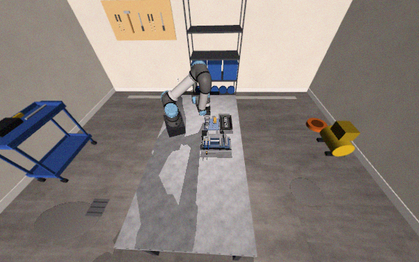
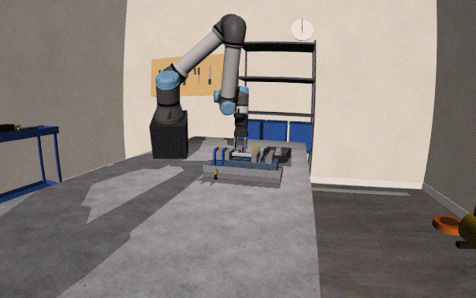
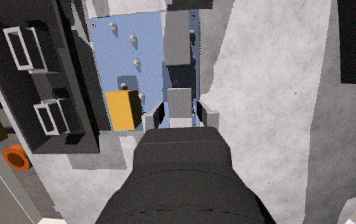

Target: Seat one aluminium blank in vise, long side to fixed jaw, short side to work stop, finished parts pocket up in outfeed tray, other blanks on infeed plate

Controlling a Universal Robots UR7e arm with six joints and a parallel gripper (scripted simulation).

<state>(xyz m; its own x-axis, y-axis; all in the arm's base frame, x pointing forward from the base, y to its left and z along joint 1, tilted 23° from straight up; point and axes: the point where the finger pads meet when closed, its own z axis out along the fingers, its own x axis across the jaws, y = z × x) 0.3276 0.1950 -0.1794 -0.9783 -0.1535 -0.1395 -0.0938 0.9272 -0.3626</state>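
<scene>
The brass blank is 90 mm ahead of my hand, 10 mm to the left of it and 30 mm below it. The rest, counted from my hand: vise 140 mm ahead, 360 mm to the right, 10 mm below.
</scene>
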